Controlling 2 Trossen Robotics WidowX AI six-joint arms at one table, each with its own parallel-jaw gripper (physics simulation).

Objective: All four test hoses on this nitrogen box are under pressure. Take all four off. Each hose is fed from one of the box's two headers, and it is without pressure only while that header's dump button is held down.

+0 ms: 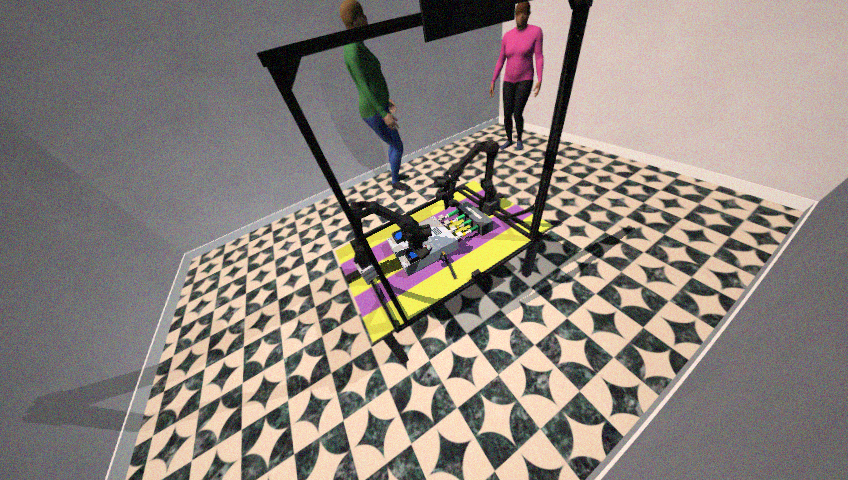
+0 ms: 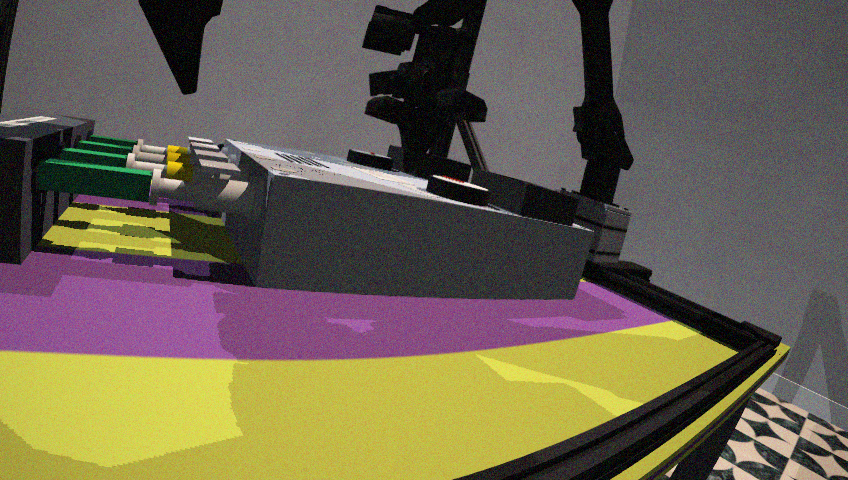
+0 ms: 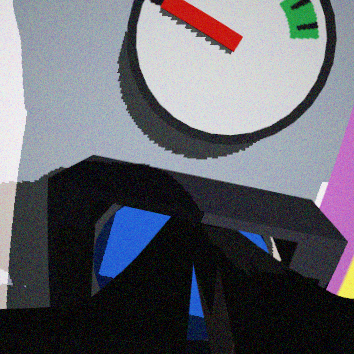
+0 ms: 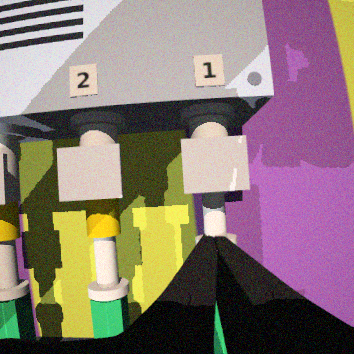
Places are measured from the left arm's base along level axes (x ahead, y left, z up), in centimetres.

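Where they show: left gripper, between the fingertips: (image 1: pixel 417 253) (image 2: pixel 408 168) (image 3: pixel 190 216); right gripper, between the fingertips: (image 1: pixel 445 209) (image 2: pixel 189 93) (image 4: pixel 211 246); left arm's base, origin of its link: (image 1: pixel 365 263) (image 2: pixel 595 200); right arm's base, origin of its link: (image 1: pixel 489 199).
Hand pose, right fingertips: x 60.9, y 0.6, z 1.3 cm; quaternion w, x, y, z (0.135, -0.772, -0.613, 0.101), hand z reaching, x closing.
Observation:
Things, the pixels of their centre, and the offset from my right fingertips. "*": a spot on its surface instead.
- hose 2, a spot on its surface: (image 4: pixel 106 317) * dx +4.5, dy -6.8, dz -6.0 cm
- hose 3, a spot on its surface: (image 4: pixel 9 320) * dx +3.8, dy -13.4, dz -6.0 cm
- white stem, middle of its body: (image 4: pixel 212 199) (image 2: pixel 188 191) dx -1.2, dy +1.1, dz -6.9 cm
- white block, a spot on its surface: (image 4: pixel 215 164) * dx -3.2, dy +1.4, dz -4.7 cm
- black guard, a spot on its surface: (image 3: pixel 250 200) * dx -32.7, dy -16.0, dz -3.0 cm
- gauge, a spot on its surface: (image 3: pixel 225 90) * dx -29.4, dy -15.0, dz -3.0 cm
- second blue button, middle of its body: (image 1: pixel 400 236) dx -33.6, dy +5.1, dz -3.9 cm
The pale grey nitrogen box (image 1: pixel 443 244) (image 2: pixel 416 243) (image 4: pixel 165 75) lies on the striped table. Green hoses (image 2: pixel 95 178) run from its ports; hose 2 (image 4: pixel 106 317) and hose 3 (image 4: pixel 9 320) show yellow rings, while at port 1 a white stem (image 4: pixel 215 222) shows below the white block (image 4: pixel 215 164). My right gripper (image 4: pixel 211 246) (image 2: pixel 188 92) is shut over that stem, hiding hose 1 beyond. My left gripper (image 3: pixel 190 216) is shut inside the black guard (image 3: pixel 250 200), over a blue button (image 3: pixel 132 235); contact is hidden. The gauge (image 3: pixel 225 90) beside it has its red needle outside the green band.
A dark grey block (image 1: pixel 484 223) (image 2: pixel 14 196) stands at the hoses' far ends. A second blue button (image 1: pixel 398 236) is on the box. A black frame (image 1: pixel 559 118) rises around the table. Two people, in green (image 1: pixel 365 77) and pink (image 1: pixel 520 53), stand behind.

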